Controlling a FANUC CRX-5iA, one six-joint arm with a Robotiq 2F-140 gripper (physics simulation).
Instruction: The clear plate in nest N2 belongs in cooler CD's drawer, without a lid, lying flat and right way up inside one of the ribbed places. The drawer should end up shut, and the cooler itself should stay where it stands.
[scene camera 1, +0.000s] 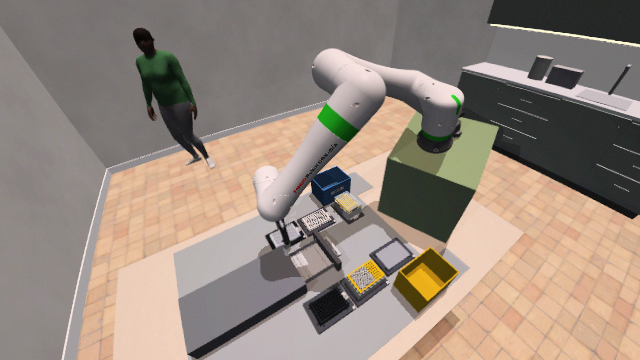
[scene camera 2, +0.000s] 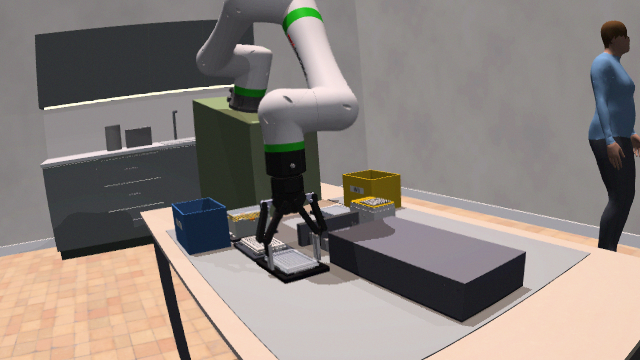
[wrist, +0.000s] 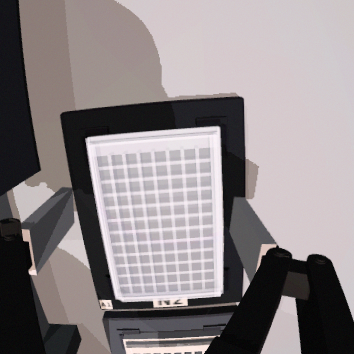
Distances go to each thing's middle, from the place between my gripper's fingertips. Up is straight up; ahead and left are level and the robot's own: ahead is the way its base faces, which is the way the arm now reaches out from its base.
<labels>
Now: the nest N2 (wrist: 170, 114) 10 mm to the right of my hand, 10 mm below it and 10 mm behind it. The rest, counted from my hand: drawer (scene camera 2: 340, 221) (180 mm to the left, 30 mm behind, 30 mm above); then black plate (scene camera 1: 326, 307) (370 mm to the left, 30 mm behind, 10 mm above); then clear plate (scene camera 2: 288, 261) (10 mm to the right, 10 mm behind, 10 mm above).
</labels>
